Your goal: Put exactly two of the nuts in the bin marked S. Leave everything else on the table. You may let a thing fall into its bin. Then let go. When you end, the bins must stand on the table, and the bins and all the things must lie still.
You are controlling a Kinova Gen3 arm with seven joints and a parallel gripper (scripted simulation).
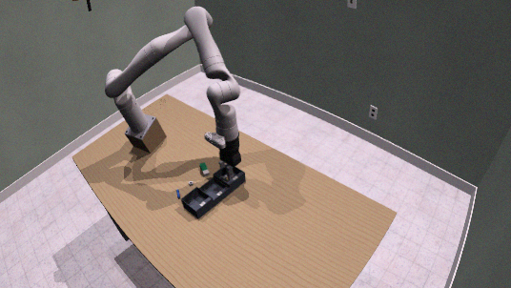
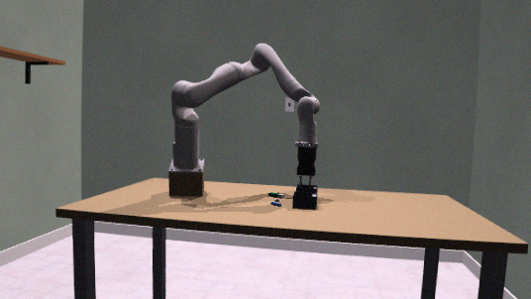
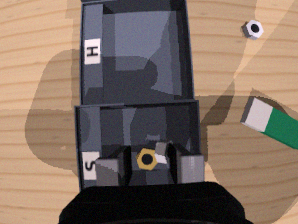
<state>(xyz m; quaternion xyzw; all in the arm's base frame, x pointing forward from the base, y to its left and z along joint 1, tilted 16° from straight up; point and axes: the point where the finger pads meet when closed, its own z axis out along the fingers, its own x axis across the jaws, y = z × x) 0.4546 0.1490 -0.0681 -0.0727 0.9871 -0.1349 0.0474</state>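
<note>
The brass-coloured nut is 30 mm below my hand. Also, from my hand: blue rod: 70 mm behind, 190 mm to the right, 40 mm below; bin: 20 mm ahead, 80 mm to the right, 20 mm below.
</note>
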